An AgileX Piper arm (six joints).
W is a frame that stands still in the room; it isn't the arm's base.
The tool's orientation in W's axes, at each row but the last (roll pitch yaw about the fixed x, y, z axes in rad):
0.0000 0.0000 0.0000
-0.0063 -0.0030 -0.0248
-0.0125 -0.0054 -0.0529
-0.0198 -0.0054 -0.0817
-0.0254 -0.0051 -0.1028
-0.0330 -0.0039 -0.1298
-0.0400 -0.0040 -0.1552
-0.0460 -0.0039 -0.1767
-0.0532 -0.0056 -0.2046
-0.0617 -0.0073 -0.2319
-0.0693 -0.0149 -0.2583
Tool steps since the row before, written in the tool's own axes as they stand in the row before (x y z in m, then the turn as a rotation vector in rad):
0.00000 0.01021 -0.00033 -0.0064 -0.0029 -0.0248
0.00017 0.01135 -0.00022 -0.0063 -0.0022 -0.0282
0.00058 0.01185 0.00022 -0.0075 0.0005 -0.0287
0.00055 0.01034 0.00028 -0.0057 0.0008 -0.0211
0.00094 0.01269 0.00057 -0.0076 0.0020 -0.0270
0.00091 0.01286 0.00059 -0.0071 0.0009 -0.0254
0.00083 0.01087 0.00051 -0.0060 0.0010 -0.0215
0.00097 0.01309 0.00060 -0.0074 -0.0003 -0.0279
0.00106 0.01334 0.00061 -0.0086 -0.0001 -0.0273
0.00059 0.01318 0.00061 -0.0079 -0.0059 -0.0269
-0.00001 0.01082 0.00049 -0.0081 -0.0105 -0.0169
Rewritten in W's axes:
0.00000 0.01021 -0.00033 -0.0064 -0.0029 -0.0248
0.00045 0.01134 -0.00029 -0.0063 -0.0022 -0.0282
0.00121 0.01180 0.00007 -0.0073 0.0005 -0.0287
0.00139 0.01026 0.00008 -0.0055 0.0008 -0.0211
0.00224 0.01254 0.00025 -0.0073 0.0021 -0.0271
0.00257 0.01265 0.00017 -0.0069 0.0010 -0.0254
0.00250 0.01062 0.00008 -0.0058 0.0011 -0.0215
0.00326 0.01273 0.00000 -0.0075 -0.0003 -0.0279
0.00375 0.01286 -0.00009 -0.0086 0.0002 -0.0273
0.00361 0.01270 -0.00020 -0.0092 -0.0056 -0.0265
0.00276 0.01047 -0.00026 -0.0106 -0.0093 -0.0163

